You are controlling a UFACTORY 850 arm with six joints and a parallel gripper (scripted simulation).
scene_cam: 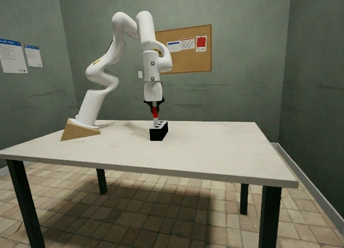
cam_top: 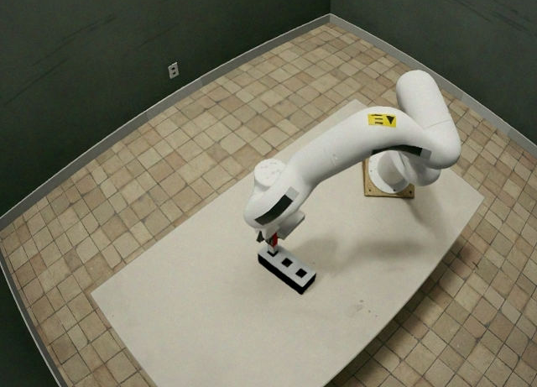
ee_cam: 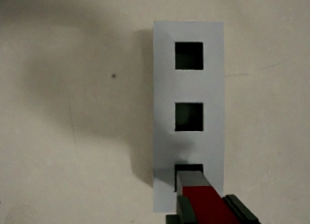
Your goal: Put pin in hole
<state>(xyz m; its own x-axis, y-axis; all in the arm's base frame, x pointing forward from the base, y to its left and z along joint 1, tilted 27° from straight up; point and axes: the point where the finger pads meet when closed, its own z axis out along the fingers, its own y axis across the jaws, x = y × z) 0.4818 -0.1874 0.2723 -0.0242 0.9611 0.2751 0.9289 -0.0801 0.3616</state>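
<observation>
Now: hand 1 cm above the pin. From my hand the other things lie so: black block: 6 cm to the left, 14 cm below.
</observation>
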